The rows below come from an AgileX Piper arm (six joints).
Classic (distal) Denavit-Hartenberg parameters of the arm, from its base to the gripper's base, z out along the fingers. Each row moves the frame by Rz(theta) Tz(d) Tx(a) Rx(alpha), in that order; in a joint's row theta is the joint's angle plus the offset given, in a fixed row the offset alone. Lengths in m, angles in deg.
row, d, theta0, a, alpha
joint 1, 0.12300, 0.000, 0.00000, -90.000
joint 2, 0.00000, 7.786, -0.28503, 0.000
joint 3, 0.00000, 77.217, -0.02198, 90.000
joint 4, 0.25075, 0.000, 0.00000, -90.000
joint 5, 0.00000, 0.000, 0.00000, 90.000
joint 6, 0.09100, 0.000, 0.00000, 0.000
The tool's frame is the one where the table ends.
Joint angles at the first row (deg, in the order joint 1, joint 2, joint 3, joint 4, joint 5, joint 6):
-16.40 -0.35 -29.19 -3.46 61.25 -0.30
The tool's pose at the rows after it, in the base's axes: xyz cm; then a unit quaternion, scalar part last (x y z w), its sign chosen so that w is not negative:
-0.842 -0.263 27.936 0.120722 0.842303 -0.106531 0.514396
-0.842 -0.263 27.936 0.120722 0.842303 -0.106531 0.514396
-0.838 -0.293 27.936 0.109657 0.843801 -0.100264 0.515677
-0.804 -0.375 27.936 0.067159 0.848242 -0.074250 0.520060
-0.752 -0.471 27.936 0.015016 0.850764 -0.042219 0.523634
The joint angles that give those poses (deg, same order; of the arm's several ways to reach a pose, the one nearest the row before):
-16.40 -0.35 -29.19 -3.52 61.25 -0.30
-16.40 -0.35 -29.19 -3.52 61.25 -0.30
-14.89 -0.36 -29.19 -3.58 61.25 -0.30
-9.14 -0.36 -29.19 -3.58 61.25 -0.30
-2.11 -0.36 -29.19 -3.58 61.25 -0.30

